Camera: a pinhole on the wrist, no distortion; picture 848 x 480 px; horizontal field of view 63.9 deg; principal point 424.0 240.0 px. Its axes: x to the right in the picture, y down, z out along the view. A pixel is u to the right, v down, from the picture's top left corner.
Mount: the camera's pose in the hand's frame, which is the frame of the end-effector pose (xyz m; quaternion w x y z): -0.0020 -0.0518 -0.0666 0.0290 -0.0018 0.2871 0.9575
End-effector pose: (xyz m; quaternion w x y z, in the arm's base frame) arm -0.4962 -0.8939 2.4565 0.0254 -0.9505 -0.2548 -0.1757
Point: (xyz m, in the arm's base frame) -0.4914 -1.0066 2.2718
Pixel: 717 265
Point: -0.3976 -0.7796 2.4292
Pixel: outside the picture
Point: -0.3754 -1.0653 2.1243
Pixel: 575 263
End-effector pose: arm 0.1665 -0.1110 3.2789 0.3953 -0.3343 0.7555 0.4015
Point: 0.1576 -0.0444 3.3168
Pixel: 622 129
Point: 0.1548 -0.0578 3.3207
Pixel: 640 89
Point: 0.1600 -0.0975 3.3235
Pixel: 711 17
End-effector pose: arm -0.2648 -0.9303 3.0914 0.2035 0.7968 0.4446 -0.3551
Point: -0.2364 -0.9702 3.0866
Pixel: 482 54
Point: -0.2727 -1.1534 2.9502
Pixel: 471 311
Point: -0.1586 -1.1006 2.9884
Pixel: 397 53
